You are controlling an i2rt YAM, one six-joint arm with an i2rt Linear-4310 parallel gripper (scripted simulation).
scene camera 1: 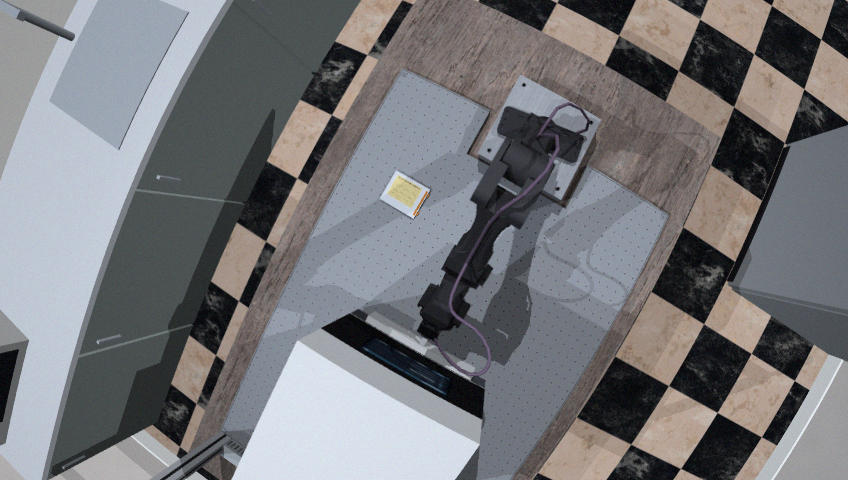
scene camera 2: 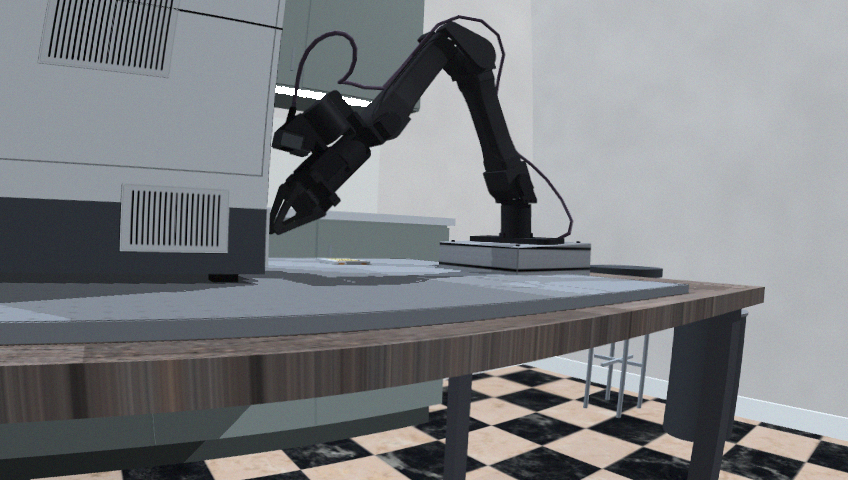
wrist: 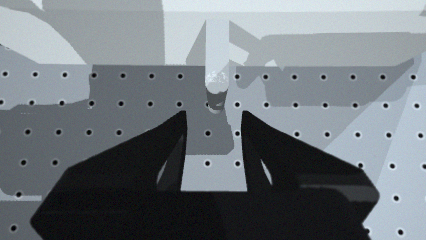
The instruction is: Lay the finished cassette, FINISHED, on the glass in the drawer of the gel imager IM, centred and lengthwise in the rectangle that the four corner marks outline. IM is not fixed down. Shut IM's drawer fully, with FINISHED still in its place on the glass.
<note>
In view: my gripper (scene camera 2: 271,231), a cassette FINISHED (scene camera 1: 403,193) and a gel imager IM (scene camera 2: 142,142).
The gel imager IM is seen too in scene camera 1 (scene camera 1: 349,394). My gripper also shows in the wrist view (wrist: 214,119). The wrist view does not show the cassette FINISHED: it is out of frame.
</note>
